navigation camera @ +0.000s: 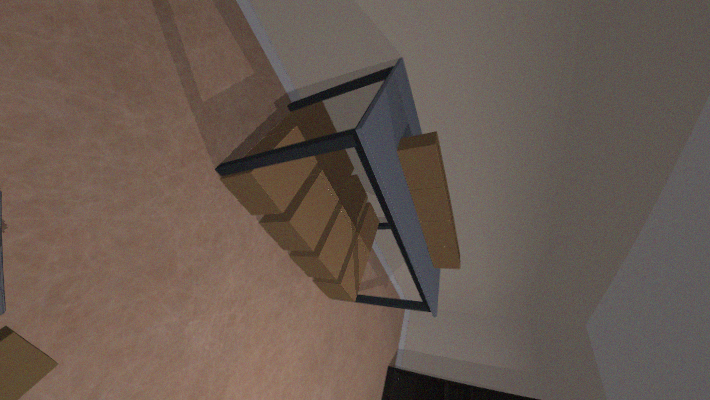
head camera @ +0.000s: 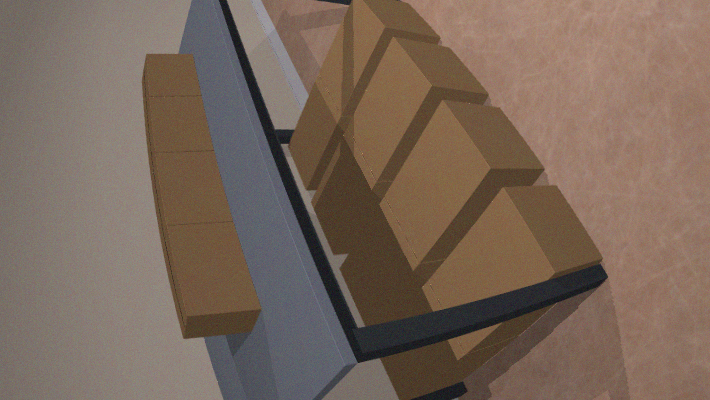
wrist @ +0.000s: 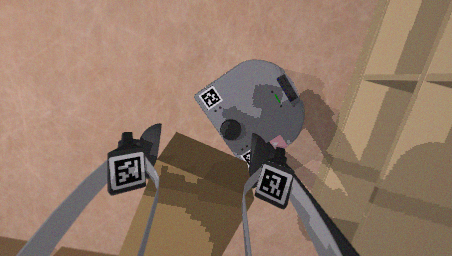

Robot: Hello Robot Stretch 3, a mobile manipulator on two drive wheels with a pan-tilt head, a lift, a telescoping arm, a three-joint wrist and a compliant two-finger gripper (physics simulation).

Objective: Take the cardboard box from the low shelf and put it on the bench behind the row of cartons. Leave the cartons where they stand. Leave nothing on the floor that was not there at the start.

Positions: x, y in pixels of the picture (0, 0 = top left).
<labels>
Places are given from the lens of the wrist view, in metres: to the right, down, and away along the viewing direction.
my gripper (wrist: 204, 146): -0.02, 0.01, 0.18
cardboard box (wrist: 201, 188): -0.01, 0.04, 0.13
tan shelf unit (wrist: 377, 181): 0.45, 0.16, 0.67
The marked spots on the tan shelf unit and the cardboard box are 0.73 m apart.
</labels>
